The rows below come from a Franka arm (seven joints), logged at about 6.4 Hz.
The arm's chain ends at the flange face. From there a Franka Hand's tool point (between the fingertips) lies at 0.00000 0.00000 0.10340 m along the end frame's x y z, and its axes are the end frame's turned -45 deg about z.
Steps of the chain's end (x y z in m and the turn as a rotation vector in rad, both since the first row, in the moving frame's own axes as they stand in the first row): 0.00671 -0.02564 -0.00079 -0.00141 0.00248 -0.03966; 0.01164 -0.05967 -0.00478 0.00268 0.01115 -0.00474
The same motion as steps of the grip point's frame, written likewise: 0.02296 -0.01310 -0.00079 -0.00275 0.00076 -0.03966; 0.05144 -0.03335 -0.00479 -0.00599 0.00978 -0.00474
